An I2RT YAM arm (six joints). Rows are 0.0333 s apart.
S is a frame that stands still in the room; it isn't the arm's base.
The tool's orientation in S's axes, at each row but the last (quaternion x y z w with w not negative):
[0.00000 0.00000 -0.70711 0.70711]
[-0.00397 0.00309 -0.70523 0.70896]
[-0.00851 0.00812 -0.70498 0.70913]
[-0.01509 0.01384 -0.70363 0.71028]
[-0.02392 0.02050 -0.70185 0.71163]
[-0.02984 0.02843 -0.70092 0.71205]
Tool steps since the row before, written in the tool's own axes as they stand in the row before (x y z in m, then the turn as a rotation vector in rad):
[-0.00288 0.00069 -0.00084 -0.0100 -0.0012 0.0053]
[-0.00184 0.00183 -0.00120 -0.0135 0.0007 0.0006]
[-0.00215 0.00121 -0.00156 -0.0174 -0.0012 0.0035]
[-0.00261 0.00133 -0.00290 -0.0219 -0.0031 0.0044]
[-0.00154 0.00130 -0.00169 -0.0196 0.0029 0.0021]
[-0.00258 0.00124 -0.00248 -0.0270 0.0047 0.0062]
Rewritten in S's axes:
[0.00069 0.00288 -0.00084 -0.0012 0.0100 0.0053]
[0.00181 0.00185 -0.00122 0.0006 0.0135 0.0006]
[0.00116 0.00216 -0.00159 -0.0012 0.0174 0.0035]
[0.00119 0.00262 -0.00296 -0.0031 0.0219 0.0045]
[0.00117 0.00155 -0.00178 0.0028 0.0196 0.0018]
[0.00099 0.00259 -0.00258 0.0048 0.0271 0.0058]

